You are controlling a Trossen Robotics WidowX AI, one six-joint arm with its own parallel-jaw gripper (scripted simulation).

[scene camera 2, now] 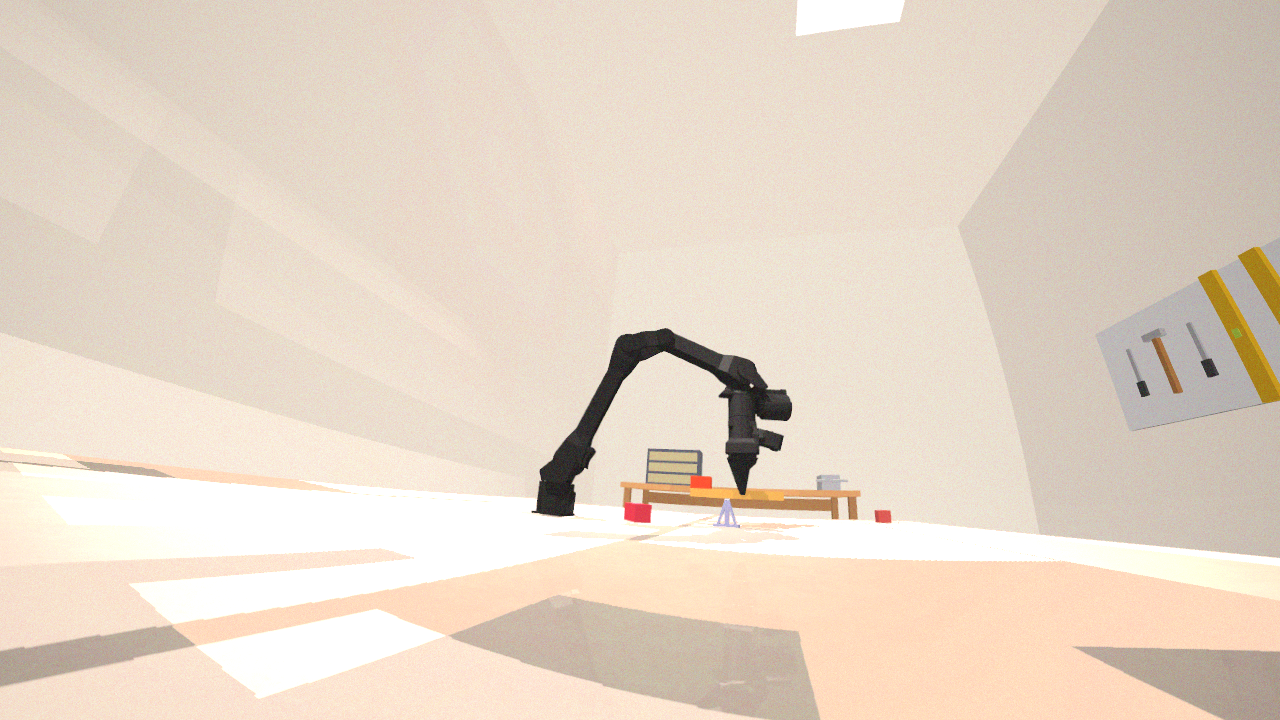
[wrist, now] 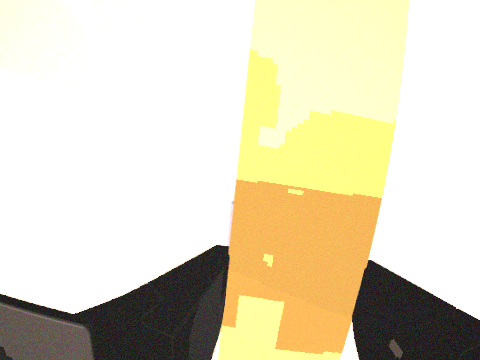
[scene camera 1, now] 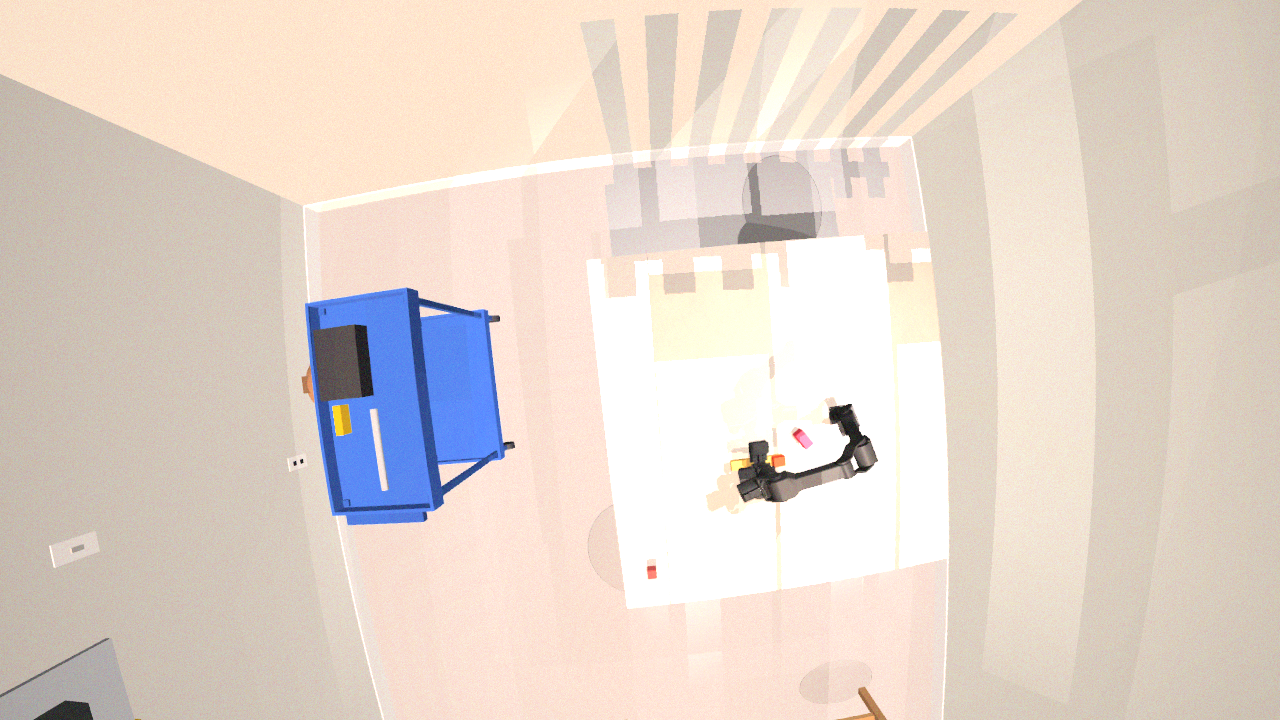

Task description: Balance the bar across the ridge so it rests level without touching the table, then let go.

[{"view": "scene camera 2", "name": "gripper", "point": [742,495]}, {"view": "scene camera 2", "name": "bar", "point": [701,486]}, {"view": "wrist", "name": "gripper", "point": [292,269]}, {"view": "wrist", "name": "bar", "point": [322,92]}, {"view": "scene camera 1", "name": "gripper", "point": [753,462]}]
